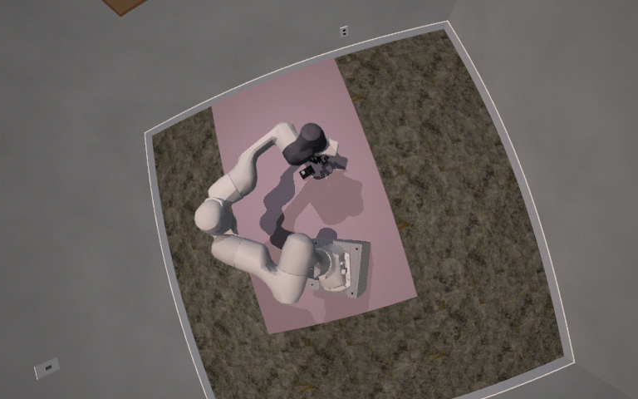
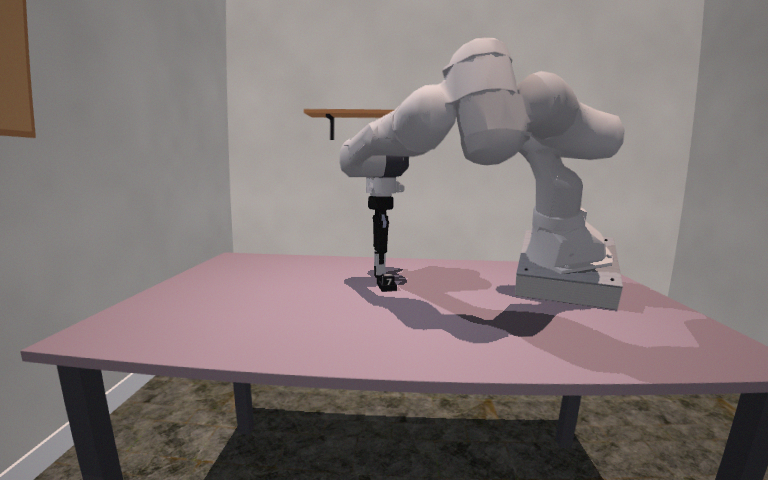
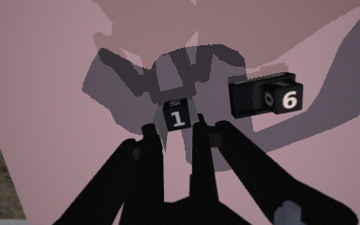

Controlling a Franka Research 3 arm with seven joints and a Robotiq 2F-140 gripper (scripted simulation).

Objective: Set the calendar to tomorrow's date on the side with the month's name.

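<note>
The black digit cube lies 30 mm below my hand. From my hand the other things lie so: black calendar tray (30 mm behind, 100 mm to the left, 30 mm below).
</note>
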